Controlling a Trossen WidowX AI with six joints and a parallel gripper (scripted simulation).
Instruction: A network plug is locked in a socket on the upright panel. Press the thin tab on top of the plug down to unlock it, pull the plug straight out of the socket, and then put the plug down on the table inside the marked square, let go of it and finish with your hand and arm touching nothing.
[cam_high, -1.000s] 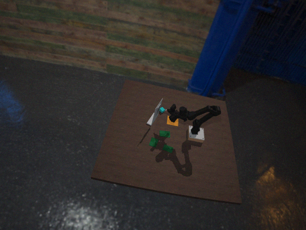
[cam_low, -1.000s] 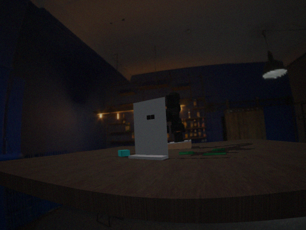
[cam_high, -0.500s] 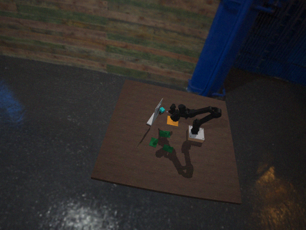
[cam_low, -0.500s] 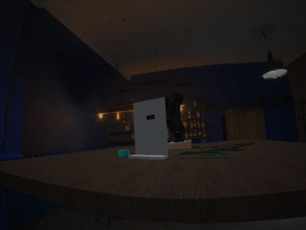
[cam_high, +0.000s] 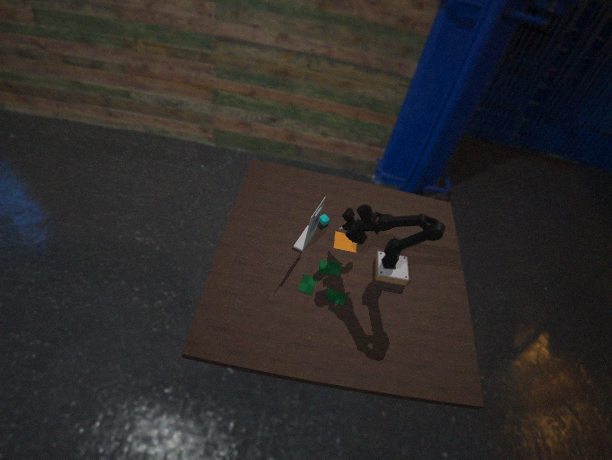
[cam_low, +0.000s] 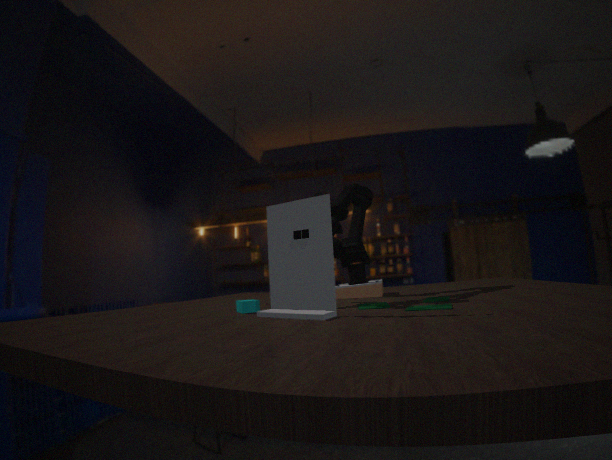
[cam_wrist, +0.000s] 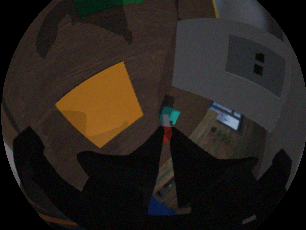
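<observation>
My gripper tip is now 40 mm past the orange marked square, 10 mm to the right of it and 100 mm above it. The rest, counted from my gripper tip: teal block 70 mm ahead, 120 mm to the right, 80 mm below; then grey upright panel 170 mm ahead, 20 mm to the left, 10 mm above; then plug right at my gripper tip.
</observation>
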